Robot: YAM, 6 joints.
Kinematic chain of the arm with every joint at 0, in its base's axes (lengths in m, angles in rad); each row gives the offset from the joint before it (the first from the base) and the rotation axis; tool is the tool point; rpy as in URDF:
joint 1: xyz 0 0 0.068 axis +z
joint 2: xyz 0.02 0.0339 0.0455 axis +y
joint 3: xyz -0.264 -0.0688 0 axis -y
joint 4: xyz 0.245 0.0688 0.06 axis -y
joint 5: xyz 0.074 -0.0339 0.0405 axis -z
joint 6: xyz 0.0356 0 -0.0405 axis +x
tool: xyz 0 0 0 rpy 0 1.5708 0
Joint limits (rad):
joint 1: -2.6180..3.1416
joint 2: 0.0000..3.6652
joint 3: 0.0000..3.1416
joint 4: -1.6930..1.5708
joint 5: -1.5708..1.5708
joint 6: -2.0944..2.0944
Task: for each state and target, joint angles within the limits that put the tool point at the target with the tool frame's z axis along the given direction. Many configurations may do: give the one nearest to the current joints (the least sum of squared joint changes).
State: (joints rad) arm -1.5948 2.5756 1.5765 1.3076 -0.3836 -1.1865
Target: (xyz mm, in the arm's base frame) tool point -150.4 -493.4 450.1 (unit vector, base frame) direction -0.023 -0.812 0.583
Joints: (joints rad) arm -1.8823 2.2466 2.2694 0.6191 -0.2290 -1.1865
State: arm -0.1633 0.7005 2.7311 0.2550 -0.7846 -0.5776
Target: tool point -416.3 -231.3 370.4 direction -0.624 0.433 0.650
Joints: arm 0.5594 0.0024 2.1860 -0.1815 -0.7731 -0.5776
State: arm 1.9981 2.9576 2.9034 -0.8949 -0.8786 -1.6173
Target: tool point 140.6 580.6 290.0 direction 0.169 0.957 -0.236
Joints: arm 1.3293 2.8517 3.1388 -0.5259 -0.0648 -1.6173
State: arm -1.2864 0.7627 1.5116 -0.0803 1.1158 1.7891
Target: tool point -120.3 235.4 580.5 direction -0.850 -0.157 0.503
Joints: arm -1.2132 0.5026 1.9313 0.4327 1.0181 1.7891
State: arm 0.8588 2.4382 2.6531 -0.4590 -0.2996 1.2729
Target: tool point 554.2 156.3 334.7 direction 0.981 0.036 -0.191
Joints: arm 0.2901 2.5029 2.6073 -0.3027 0.2487 1.2729
